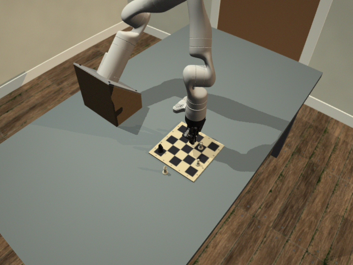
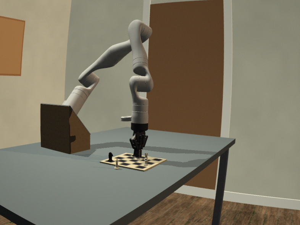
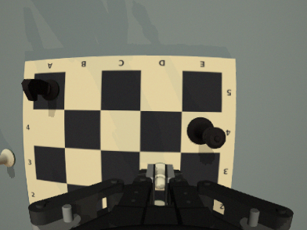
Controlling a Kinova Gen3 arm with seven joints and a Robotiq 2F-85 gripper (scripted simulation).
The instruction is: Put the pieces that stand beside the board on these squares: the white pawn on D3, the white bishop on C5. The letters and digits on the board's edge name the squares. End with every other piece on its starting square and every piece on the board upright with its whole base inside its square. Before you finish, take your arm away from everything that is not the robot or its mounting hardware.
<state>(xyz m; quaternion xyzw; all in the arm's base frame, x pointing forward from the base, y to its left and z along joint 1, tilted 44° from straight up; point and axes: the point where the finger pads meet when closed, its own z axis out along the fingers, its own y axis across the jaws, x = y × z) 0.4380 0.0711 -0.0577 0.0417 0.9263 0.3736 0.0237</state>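
The small chessboard lies 40 mm to the right of my hand and 30 mm below it. From my hand the other things lie so: black knight 80 mm behind, 110 mm to the right, 10 mm below.
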